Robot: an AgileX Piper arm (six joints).
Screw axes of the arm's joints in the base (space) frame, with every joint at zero. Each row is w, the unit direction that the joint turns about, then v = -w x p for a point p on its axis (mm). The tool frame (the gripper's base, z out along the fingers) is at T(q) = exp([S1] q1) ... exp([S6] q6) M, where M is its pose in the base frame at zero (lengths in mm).
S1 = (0, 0, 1, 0, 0, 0)
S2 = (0, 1, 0, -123, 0, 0)
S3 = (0, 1, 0, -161.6, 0, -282.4)
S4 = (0.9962, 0, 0.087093, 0, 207.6, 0)
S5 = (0, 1, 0, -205.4, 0, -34.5)
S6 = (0.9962, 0, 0.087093, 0, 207.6, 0)
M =
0.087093 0 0.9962 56.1
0 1 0 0
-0.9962 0 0.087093 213.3
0 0 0 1
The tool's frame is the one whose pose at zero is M.
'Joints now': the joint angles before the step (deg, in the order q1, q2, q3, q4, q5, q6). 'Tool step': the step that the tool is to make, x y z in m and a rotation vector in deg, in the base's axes. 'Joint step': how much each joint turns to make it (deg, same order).
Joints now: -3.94 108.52 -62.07 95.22 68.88 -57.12
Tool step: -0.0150 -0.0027 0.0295 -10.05 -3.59 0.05
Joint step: 0.00 -7.38 0.00 -9.12 -5.98 3.31
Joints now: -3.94 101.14 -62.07 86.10 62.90 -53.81
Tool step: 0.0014 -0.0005 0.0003 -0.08 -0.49 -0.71
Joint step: 0.00 0.03 -0.06 0.58 -0.64 -0.47
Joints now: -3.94 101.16 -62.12 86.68 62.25 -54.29
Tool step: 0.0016 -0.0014 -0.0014 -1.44 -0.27 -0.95
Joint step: -0.01 0.00 -0.09 -0.55 -1.59 -0.20
